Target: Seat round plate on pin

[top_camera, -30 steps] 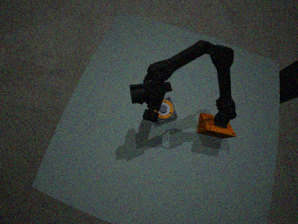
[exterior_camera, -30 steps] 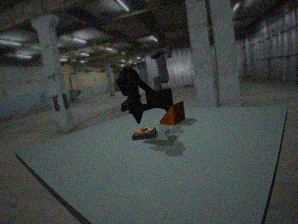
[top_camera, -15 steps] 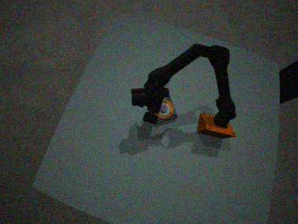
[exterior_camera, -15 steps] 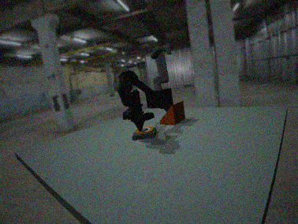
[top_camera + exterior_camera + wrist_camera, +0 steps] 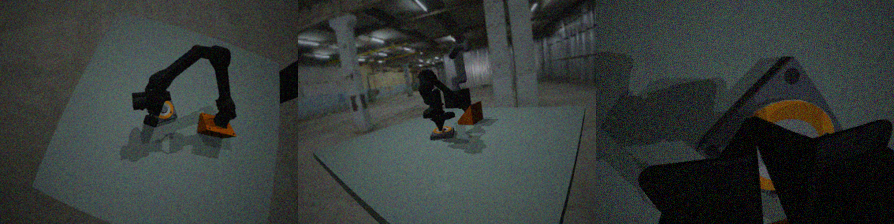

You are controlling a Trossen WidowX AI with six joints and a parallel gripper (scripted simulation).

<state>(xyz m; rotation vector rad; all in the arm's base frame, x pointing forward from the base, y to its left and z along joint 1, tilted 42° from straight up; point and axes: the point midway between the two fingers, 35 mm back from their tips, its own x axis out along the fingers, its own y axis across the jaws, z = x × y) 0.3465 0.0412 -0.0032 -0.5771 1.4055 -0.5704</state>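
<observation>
Right now the grey square base is 40 mm behind my gripper tip, 30 mm to the right of it and 20 mm below it.
</observation>
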